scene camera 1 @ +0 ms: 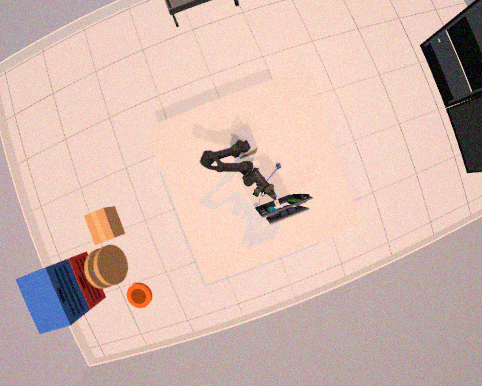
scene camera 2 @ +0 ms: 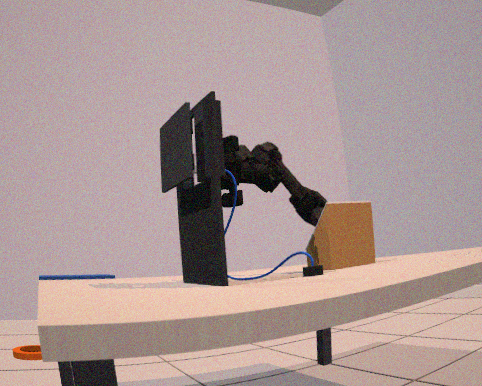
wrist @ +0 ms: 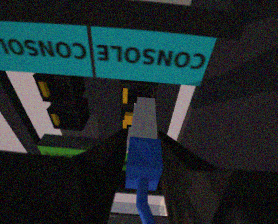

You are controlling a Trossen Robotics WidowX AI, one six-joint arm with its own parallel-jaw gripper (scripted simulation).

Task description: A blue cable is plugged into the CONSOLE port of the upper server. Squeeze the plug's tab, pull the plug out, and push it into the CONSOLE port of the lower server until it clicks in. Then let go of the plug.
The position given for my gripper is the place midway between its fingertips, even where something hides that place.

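Observation:
I can see my gripper (scene camera 2: 206, 169) (wrist: 142, 135) both from the scene camera and from the wrist.

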